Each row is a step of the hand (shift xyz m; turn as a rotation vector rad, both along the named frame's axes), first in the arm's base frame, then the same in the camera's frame.
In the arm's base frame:
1: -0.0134 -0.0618 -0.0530 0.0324 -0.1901 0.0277
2: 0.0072 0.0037 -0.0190 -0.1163 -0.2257 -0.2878
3: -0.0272 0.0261 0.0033 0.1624 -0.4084 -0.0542
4: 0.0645 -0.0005 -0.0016 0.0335 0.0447 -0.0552
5: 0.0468 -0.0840 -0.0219 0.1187 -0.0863 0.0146
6: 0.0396 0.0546 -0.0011 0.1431 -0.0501 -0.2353
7: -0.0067 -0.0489 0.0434 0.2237 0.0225 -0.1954
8: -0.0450 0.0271 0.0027 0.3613 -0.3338 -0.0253
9: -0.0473 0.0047 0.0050 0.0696 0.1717 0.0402
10: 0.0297 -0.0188 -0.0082 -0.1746 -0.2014 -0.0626
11: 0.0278 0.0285 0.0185 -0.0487 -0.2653 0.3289
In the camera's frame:
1: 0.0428 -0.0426 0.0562 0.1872 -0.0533 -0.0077
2: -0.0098 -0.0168 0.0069 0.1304 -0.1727 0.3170
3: -0.0223 0.0278 0.0127 0.3618 -0.2553 -0.0074
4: -0.0035 -0.0458 -0.0454 -0.0614 -0.0487 0.0047
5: 0.0703 -0.0690 -0.0040 0.0801 -0.0946 -0.0799
6: -0.0542 -0.0138 -0.0376 -0.0336 -0.2706 0.0632
7: 0.0603 0.0211 -0.0154 -0.0943 -0.2804 -0.0347
8: -0.0225 0.0400 0.0258 0.2894 -0.3537 -0.1837
9: -0.0004 0.0373 0.0299 -0.1540 0.0239 -0.1080
10: 0.0137 -0.0309 -0.0126 0.1808 0.0258 0.2040
11: -0.0227 0.0007 -0.0376 0.3570 0.1862 -0.1372

